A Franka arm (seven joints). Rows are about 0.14 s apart.
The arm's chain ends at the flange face. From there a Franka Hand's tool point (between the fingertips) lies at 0.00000 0.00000 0.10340 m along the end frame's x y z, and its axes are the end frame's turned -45 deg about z.
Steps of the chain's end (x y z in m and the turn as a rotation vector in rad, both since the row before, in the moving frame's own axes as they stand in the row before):
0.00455, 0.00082, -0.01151, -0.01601, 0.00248, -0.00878
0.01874, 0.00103, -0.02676, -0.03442, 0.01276, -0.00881
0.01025, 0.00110, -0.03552, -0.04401, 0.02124, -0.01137
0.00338, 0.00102, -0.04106, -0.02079, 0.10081, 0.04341
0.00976, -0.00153, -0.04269, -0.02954, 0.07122, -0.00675
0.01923, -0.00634, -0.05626, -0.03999, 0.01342, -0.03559
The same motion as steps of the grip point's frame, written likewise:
0.00165, 0.00515, -0.01152, -0.01307, -0.00957, -0.00878
0.01095, 0.01744, -0.02683, -0.03336, -0.01532, -0.00881
0.00483, 0.01280, -0.03564, -0.04614, -0.01610, -0.01137
0.00731, 0.01211, -0.04161, -0.08598, 0.05658, 0.04341
0.01105, 0.01317, -0.04300, -0.07125, 0.02947, -0.00675
0.01621, 0.01305, -0.05635, -0.03777, -0.01879, -0.03559

